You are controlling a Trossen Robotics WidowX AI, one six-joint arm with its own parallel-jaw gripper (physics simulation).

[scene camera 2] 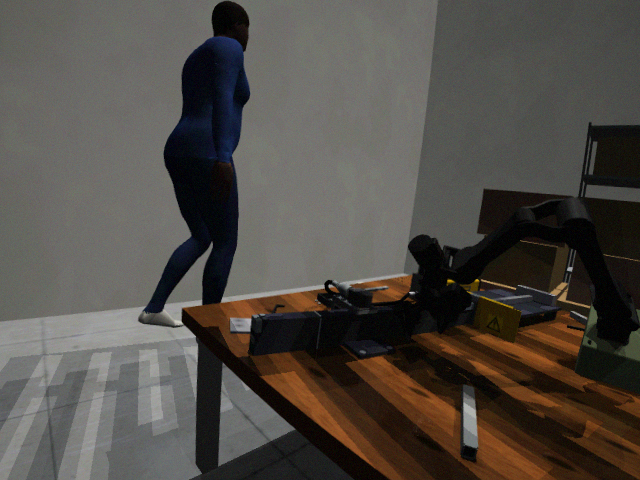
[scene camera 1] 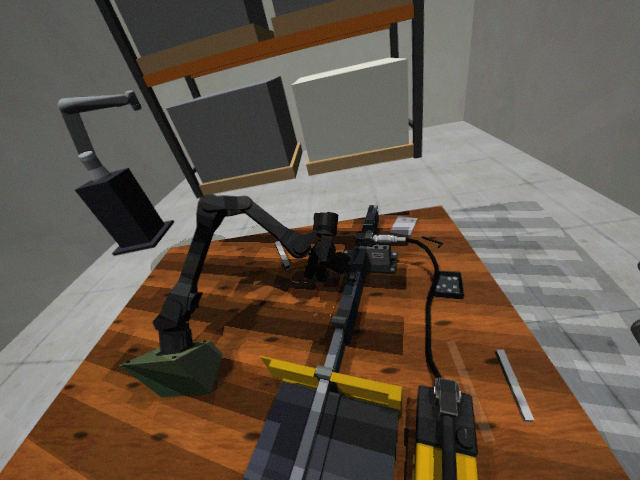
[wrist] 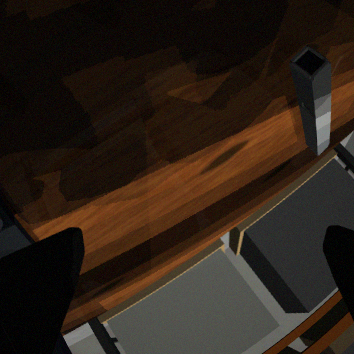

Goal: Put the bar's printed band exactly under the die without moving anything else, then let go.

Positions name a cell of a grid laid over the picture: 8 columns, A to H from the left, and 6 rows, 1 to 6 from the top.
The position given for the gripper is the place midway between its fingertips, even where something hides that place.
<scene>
gripper: scene camera 2 F5; scene camera 1 D4; wrist E5
</scene>
